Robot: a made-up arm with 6 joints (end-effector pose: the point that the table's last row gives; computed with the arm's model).
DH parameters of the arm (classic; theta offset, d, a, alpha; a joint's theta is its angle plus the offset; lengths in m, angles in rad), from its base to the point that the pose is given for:
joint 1: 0 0.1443 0 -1.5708
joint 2: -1.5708 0 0.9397 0
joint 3: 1.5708 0.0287 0 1.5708
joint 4: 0 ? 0 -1.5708
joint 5: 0 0 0 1.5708
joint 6: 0 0.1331 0 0
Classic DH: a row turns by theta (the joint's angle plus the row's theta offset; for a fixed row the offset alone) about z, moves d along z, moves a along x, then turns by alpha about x.
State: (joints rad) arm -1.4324 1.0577 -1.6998 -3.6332 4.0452 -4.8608
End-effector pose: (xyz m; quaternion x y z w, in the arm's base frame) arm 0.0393 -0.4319 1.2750 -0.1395 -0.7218 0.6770 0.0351
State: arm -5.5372 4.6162 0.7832 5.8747 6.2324 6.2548
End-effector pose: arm -1.2689 -1.1298 0.6722 0.2425 -0.3775 0.1333 0.8837
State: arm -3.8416 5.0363 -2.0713 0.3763 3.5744 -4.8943
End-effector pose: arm 0.5391 -0.4648 -0.2646 0.0145 -0.1367 -0.9773 0.1610
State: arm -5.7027 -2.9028 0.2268 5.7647 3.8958 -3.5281
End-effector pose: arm -0.4496 -0.2066 -1.4765 -0.4730 -0.2900 -0.7640 0.3292
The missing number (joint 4, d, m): 0.8493
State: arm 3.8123 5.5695 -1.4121 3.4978 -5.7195 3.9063
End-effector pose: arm 1.0972 0.8655 0.2912 -0.9522 0.1697 -0.0834 0.2399
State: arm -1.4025 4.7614 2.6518 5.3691 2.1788 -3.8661
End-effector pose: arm -0.0923 0.1981 0.4599 0.7699 -0.5057 -0.3703 0.1201
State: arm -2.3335 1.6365 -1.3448 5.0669 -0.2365 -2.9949
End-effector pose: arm -0.7932 -0.9139 1.0231 0.1484 0.0270 -0.1129 0.9821
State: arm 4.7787 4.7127 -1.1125 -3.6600 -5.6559 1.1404
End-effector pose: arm -0.0191 1.3041 -0.7436 -0.4495 0.8797 -0.1041 0.1155
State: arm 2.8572 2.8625 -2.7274 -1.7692 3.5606 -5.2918
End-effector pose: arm -0.3757 0.0246 -0.0394 0.0335 -0.9782 0.2005 0.0427
